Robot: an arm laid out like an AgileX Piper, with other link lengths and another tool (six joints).
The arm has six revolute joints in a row. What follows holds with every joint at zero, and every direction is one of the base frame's.
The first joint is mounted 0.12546 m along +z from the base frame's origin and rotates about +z.
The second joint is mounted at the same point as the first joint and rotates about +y.
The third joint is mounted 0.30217 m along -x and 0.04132 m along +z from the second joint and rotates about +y.
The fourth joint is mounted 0.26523 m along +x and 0.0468 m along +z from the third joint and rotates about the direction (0.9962, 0, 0.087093).
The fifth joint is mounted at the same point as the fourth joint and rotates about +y.
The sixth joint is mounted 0.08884 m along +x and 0.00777 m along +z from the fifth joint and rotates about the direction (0.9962, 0, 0.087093).
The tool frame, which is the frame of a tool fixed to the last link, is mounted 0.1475 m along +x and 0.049 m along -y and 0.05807 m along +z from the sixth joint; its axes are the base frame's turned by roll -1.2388, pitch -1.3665 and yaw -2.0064 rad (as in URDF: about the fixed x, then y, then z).
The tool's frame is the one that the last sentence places.
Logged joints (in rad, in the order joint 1, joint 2, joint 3, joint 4, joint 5, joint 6), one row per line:
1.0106, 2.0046, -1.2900, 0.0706, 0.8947, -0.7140
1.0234, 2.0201, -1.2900, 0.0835, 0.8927, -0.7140
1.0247, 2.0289, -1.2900, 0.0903, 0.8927, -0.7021
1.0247, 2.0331, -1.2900, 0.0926, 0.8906, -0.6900
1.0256, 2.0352, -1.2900, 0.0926, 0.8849, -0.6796
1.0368, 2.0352, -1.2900, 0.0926, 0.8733, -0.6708
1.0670, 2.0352, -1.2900, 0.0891, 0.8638, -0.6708
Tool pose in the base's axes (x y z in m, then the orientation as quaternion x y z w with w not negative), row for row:
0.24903, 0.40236, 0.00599, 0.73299, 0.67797, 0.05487, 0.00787
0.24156, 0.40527, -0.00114, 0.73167, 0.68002, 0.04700, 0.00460
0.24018, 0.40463, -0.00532, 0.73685, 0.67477, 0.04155, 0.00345
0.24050, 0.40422, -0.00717, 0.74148, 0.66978, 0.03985, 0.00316
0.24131, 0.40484, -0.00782, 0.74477, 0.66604, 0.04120, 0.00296
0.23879, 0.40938, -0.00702, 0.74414, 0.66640, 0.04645, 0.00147
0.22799, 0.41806, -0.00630, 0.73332, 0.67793, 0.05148, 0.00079
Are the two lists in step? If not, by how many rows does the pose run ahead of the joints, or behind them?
They are in step.
